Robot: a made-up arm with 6 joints. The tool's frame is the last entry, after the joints. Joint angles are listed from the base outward. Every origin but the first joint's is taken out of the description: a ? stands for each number. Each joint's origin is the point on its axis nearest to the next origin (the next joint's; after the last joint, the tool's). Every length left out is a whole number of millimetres.
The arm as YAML. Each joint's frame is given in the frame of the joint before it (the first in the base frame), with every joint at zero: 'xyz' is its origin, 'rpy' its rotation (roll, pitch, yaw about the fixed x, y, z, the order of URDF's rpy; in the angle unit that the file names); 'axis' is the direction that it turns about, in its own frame. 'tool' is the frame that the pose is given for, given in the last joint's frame.
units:
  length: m
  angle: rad
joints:
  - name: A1
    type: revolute
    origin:
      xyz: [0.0, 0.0, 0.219]
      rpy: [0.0, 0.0, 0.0]
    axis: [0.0, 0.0, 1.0]
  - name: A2
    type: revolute
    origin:
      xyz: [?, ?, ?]
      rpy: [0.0, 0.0, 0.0]
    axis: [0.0, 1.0, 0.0]
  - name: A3
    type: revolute
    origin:
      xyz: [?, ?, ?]
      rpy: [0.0, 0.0, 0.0]
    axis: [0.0, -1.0, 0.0]
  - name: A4
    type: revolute
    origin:
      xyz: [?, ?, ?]
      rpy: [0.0, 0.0, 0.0]
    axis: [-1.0, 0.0, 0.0]
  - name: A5
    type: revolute
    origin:
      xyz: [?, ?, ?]
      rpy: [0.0, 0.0, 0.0]
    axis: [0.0, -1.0, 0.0]
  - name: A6
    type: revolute
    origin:
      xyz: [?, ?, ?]
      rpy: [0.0, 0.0, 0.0]
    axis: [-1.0, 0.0, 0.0]
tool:
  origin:
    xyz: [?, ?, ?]
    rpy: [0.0, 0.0, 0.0]
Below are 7 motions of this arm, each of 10 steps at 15 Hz.
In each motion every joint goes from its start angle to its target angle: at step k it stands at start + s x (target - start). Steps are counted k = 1, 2, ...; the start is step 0. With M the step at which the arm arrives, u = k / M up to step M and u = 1 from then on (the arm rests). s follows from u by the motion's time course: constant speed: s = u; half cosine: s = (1 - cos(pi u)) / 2; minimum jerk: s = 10 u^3 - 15 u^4 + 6 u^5.
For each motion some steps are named. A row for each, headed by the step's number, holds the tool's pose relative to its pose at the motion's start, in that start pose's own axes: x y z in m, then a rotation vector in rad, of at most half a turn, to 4 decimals.
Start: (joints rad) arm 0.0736 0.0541 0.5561 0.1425 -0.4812 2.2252
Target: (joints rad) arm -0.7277 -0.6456 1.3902 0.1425 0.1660 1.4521
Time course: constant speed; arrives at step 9
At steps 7, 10:
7: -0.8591 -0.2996 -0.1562 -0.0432 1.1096 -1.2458
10: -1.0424 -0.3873 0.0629 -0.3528 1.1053 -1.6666

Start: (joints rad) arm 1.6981 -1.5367 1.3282 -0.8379 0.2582 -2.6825
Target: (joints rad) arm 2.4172 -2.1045 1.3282 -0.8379 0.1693 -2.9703
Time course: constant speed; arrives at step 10
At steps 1, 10:
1: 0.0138 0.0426 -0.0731 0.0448 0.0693 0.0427
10: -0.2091 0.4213 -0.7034 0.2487 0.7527 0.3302

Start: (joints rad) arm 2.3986 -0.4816 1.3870 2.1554 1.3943 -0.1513
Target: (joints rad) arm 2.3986 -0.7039 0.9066 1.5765 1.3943 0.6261
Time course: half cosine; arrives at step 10
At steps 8, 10:
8: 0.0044 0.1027 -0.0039 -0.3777 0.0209 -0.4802
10: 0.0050 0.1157 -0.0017 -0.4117 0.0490 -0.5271

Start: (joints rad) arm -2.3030 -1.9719 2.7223 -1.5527 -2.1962 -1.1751
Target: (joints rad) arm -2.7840 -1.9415 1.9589 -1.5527 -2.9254 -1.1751
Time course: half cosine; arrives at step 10
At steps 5, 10:
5: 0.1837 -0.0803 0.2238 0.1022 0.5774 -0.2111
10: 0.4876 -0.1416 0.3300 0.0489 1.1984 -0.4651

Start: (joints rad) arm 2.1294 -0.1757 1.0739 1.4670 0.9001 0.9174
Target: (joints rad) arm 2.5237 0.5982 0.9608 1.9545 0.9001 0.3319
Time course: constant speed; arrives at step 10
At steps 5, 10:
5: 0.0618 0.2164 0.3480 0.5911 -0.3110 0.1597
10: 0.0979 0.2149 0.7794 1.1037 -0.7267 0.2947

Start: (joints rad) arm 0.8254 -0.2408 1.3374 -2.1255 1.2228 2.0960
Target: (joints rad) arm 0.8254 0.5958 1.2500 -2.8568 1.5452 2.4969
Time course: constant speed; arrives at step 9
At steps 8, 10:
8: 0.1917 -0.0266 -0.6741 -0.7186 1.1612 -0.2342
10: 0.1974 -0.0610 -0.7547 -0.7863 1.3175 -0.2668

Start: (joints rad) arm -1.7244 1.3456 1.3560 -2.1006 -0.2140 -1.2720
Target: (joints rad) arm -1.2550 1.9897 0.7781 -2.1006 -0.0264 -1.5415
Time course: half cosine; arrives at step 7
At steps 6, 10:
6: -0.6090 -0.1405 0.7322 0.1148 -1.2625 0.1779
10: -0.6572 -0.1354 0.7449 0.0961 -1.3234 0.1977

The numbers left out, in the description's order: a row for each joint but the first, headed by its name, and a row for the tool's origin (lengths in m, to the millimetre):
A2: 0.0 0.0 0.0
A3: 0.0 0.0 0.287
A4: 0.684 0.0 0.0
A5: 0.0 -0.104 0.0
A6: 0.0 0.0 0.0
tool: 0.0 0.0 0.0

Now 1 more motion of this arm.
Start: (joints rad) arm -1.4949 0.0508 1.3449 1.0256 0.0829 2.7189
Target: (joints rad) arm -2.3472 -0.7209 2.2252 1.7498 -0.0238 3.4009
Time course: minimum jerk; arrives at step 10
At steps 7, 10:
7: -0.6288 -0.1937 -0.8500 -1.7215 0.8054 1.2142
10: -0.8052 -0.3689 -0.8547 -1.8778 0.9722 1.5638

